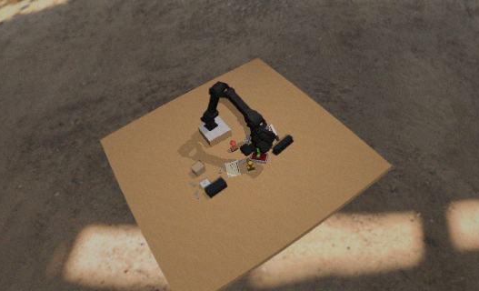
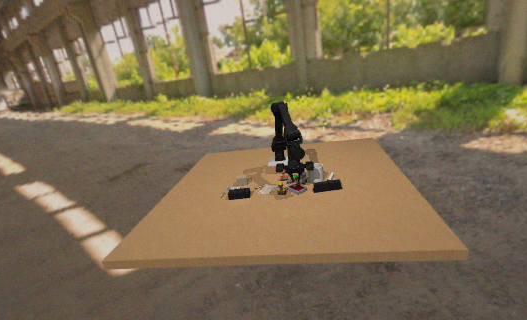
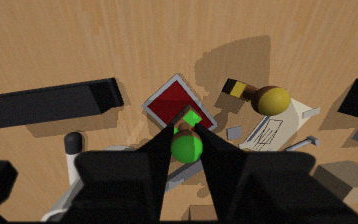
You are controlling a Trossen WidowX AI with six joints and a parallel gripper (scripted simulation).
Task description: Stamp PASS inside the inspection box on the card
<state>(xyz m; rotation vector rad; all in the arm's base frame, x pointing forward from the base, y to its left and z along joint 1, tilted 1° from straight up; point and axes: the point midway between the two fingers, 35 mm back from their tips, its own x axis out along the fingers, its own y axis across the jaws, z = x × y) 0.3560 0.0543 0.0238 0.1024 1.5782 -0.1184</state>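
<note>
My gripper tip is now 40 mm above the red ink pad. Round my gripper tip: grey bar (130 mm behind, 20 mm to the left, 40 mm below); then green-knobbed stamp (right at my gripper tip); then yellow-knobbed stamp (20 mm ahead, 80 mm to the right, 20 mm below).
</note>
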